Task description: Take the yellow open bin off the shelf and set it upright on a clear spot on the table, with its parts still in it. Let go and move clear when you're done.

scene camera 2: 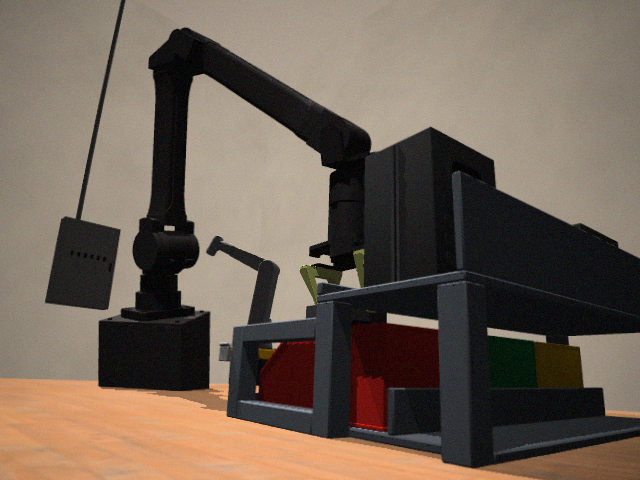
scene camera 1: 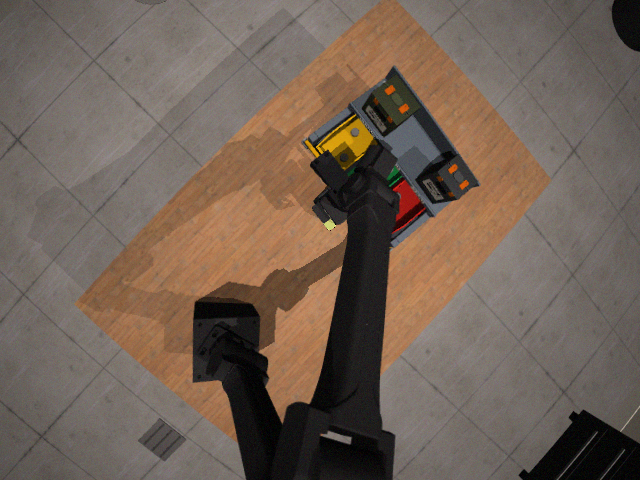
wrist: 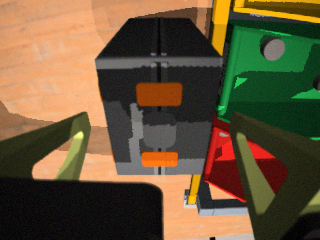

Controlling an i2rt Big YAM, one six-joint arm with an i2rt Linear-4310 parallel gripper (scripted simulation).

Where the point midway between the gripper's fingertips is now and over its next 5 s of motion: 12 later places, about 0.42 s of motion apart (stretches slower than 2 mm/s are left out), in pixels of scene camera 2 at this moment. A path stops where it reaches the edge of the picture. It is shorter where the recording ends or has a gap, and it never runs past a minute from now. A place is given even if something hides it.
My gripper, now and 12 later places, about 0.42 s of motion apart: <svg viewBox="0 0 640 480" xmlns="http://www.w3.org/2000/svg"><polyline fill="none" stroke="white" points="346,315 345,331 345,338 345,339 345,339 341,338 340,338 334,338 319,337 301,334 286,333 273,332 268,332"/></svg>
